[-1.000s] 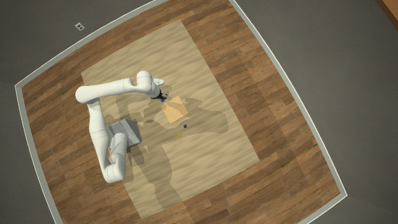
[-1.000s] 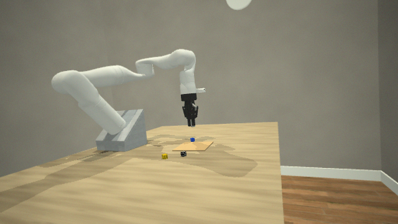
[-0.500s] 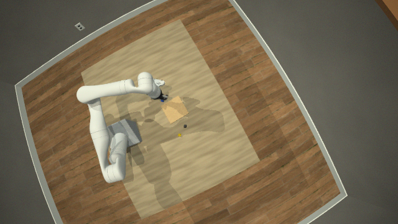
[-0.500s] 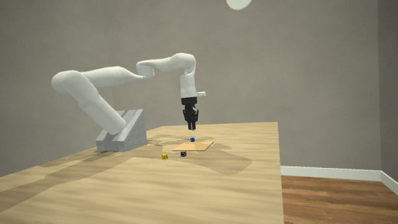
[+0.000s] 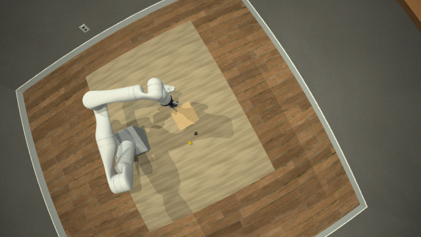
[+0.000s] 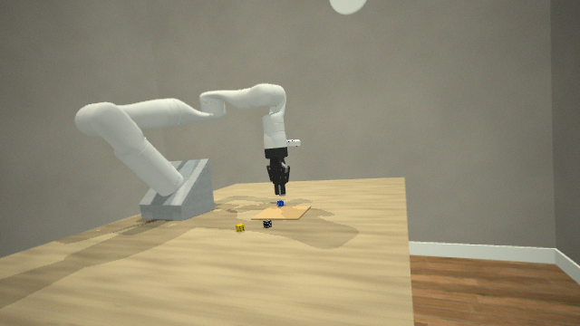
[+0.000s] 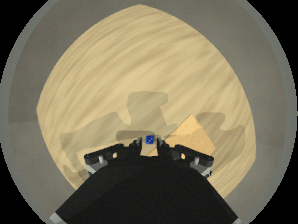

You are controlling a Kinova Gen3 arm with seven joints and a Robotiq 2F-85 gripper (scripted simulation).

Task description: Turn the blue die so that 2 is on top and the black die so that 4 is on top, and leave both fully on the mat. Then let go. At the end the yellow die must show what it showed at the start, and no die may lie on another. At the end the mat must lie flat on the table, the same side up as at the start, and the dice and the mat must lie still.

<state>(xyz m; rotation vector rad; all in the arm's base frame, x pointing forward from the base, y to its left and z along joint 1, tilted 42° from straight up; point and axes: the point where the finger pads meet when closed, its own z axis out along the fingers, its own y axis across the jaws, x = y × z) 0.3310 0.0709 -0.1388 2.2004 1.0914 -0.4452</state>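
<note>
Now: the blue die 50 mm below my hand. From my hand the other things lie so: black die: 220 mm to the right, 80 mm ahead, 50 mm below; tan mat: 90 mm to the right, 50 mm below, 50 mm ahead; yellow die: 260 mm to the right, 50 mm below, 20 mm ahead.
</note>
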